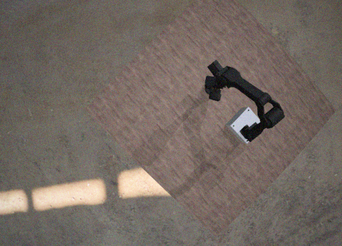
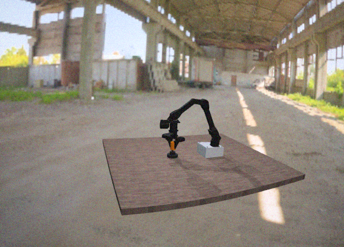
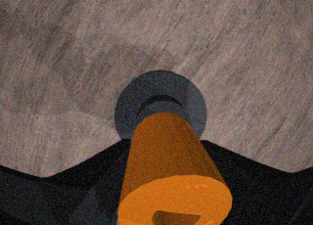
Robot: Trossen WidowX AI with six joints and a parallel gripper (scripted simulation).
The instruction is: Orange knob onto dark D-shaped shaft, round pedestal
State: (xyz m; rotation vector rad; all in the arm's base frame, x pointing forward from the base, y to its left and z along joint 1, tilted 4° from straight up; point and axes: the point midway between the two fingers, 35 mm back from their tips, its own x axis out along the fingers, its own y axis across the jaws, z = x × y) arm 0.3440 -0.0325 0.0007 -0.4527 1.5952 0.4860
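Right now the dark round pedestal is 40 mm below my gripper tip. The rest, counted from my gripper tip: orange knob 20 mm above.
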